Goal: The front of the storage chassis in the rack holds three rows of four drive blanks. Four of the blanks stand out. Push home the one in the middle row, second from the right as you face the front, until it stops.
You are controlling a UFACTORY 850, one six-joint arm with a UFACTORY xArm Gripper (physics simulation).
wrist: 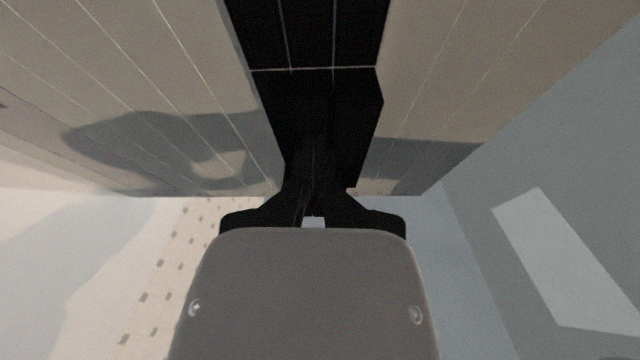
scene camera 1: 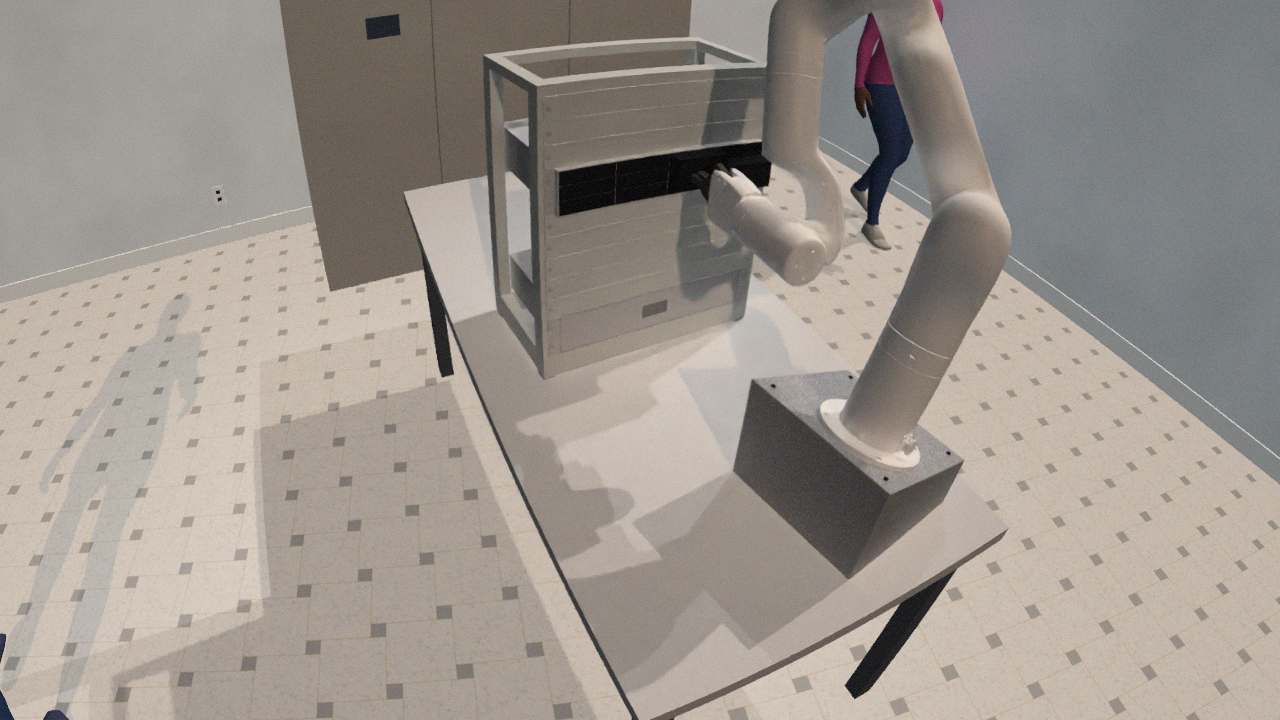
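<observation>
The storage chassis shows as a black band of drive blanks across the rack. Thin light lines part its rows and columns. In the wrist view, a black blank on the right edge of the band stands out from the front. In the scene view, black blanks also stand out at the band's right end. My gripper is shut and empty, its dark fingertips at the right half of the chassis front. Black on black hides which blank they face and whether they touch it.
The rack stands on a table. My arm rises from a grey base block and arches close to the rack's right side. Pale panels lie above and below the chassis. A person stands beyond the table, behind the arm.
</observation>
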